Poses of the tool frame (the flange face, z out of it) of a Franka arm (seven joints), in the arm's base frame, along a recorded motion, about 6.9 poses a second.
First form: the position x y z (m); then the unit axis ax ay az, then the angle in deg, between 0 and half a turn.
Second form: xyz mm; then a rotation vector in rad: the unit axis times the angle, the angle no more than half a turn. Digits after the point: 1 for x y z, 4 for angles.
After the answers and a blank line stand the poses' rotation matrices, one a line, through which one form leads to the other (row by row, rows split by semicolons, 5 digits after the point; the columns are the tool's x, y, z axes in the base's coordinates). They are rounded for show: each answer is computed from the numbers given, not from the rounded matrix.
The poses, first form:
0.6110 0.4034 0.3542 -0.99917 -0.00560 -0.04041 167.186
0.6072 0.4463 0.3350 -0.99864 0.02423 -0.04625 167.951
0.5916 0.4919 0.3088 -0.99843 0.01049 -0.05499 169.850
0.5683 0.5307 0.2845 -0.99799 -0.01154 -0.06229 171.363
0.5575 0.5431 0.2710 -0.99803 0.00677 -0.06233 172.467
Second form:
611.0 403.4 354.2 -2.9155 -0.0163 -0.1179
607.2 446.3 335.0 -2.9273 0.0710 -0.1356
591.6 491.9 308.8 -2.9598 0.0311 -0.1630
568.3 530.7 284.5 -2.9848 -0.0345 -0.1863
557.5 543.1 271.0 -3.0042 0.0204 -0.1876

0.99671 0.02001 0.07850; 0.00209 -0.97503 0.22205; 0.08099 -0.22116 -0.97187
0.99461 -0.03821 0.09641; -0.05752 -0.97681 0.20625; 0.08630 -0.21068 -0.97374
0.99378 -0.01109 0.11080; -0.03047 -0.98413 0.17480; 0.10710 -0.17709 -0.97835
0.99202 0.03226 0.12189; 0.01355 -0.98839 0.15130; 0.12536 -0.14844 -0.98094
0.99217 -0.00528 0.12477; -0.02163 -0.99128 0.13000; 0.12299 -0.13168 -0.98363

